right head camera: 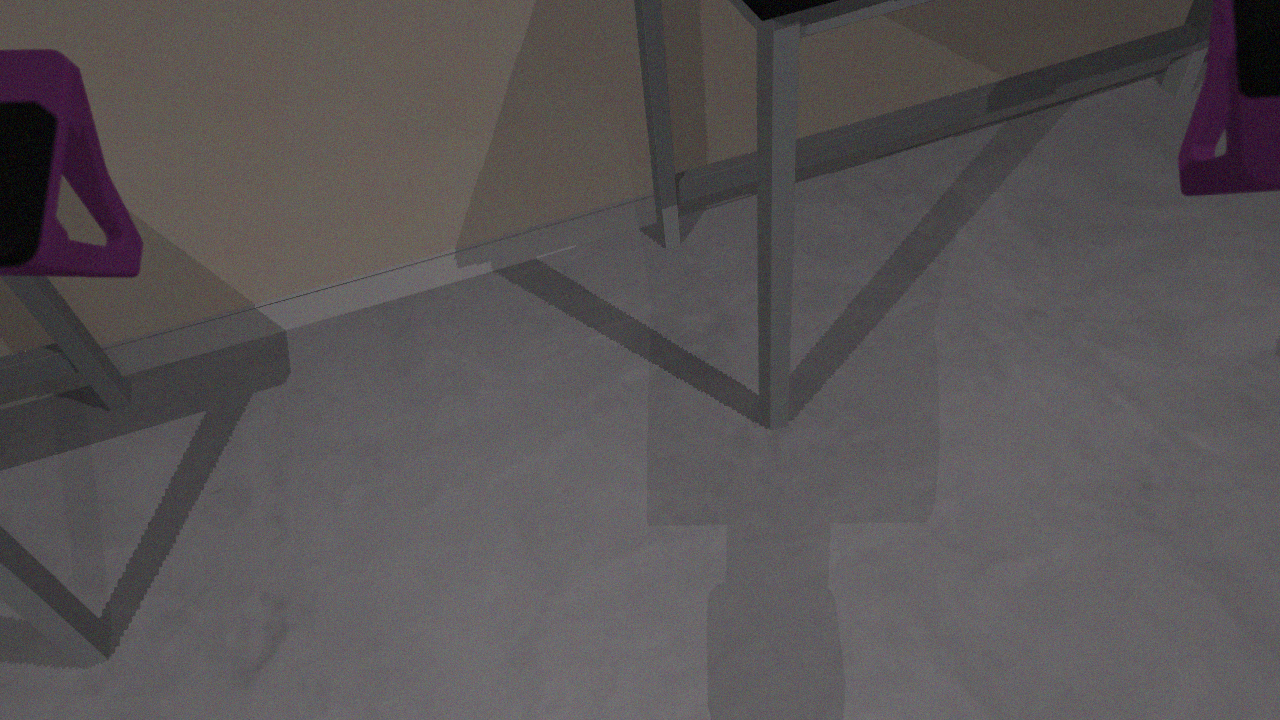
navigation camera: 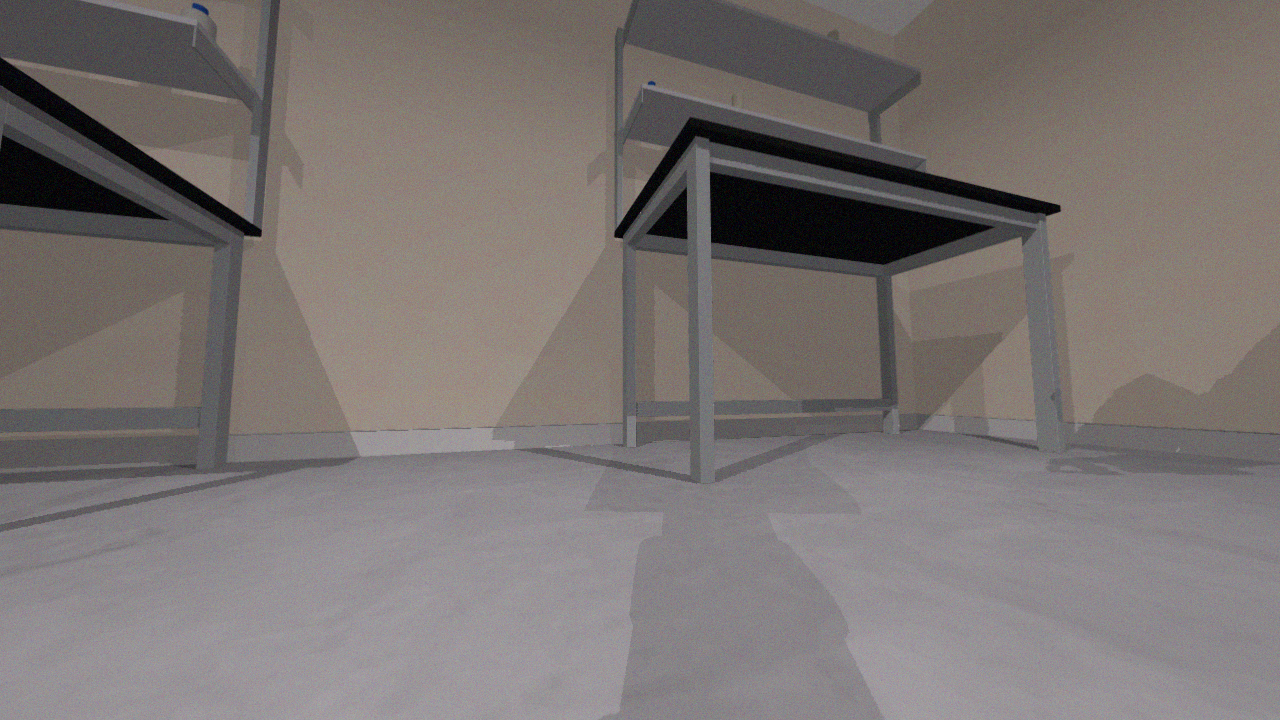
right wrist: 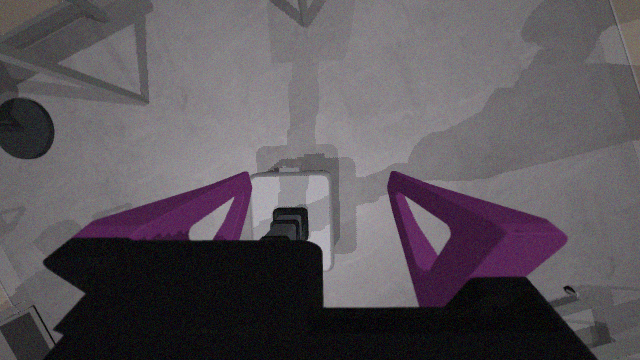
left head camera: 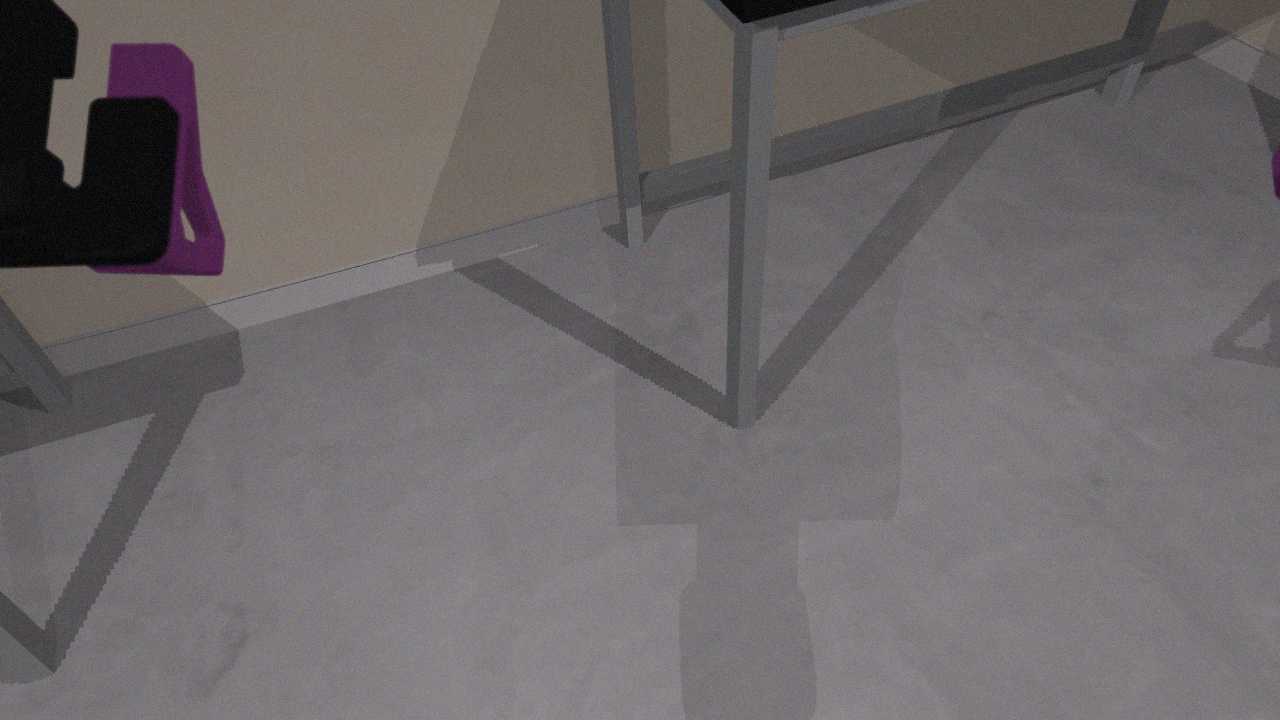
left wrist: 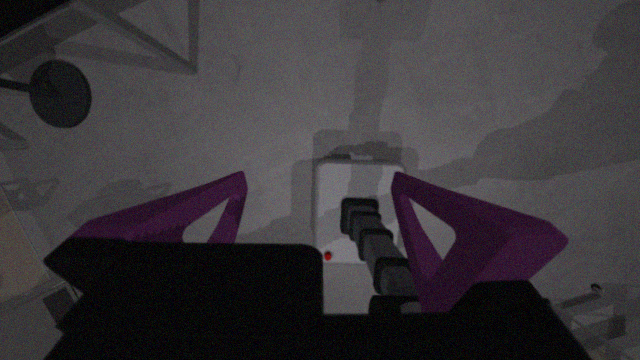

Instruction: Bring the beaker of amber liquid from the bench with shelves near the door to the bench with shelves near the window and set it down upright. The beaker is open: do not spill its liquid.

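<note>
The beaker of amber liquid does not show in these views. A black-topped bench with shelves (navigation camera: pixel 700 313) (right head camera: pixel 776 223) (left head camera: pixel 750 223) stands ahead, right of the middle in the navigation view. A second bench with shelves (navigation camera: pixel 221 349) stands at the left edge of the navigation view. I cannot tell which is near the door or the window. My left gripper (left wrist: pixel 319 179) is open, with its purple fingers wide apart and no object between them. My right gripper (right wrist: pixel 319 179) is open in the same way. Both hang above floor level, away from the benches.
Small containers with blue caps, one (navigation camera: pixel 201 17) on the left bench's shelf and one (navigation camera: pixel 651 85) on the right bench's lower shelf, show partly. A dark round disc (left wrist: pixel 60 93) (right wrist: pixel 26 128) shows at the left of both wrist views. A wall (navigation camera: pixel 429 268) runs behind the benches.
</note>
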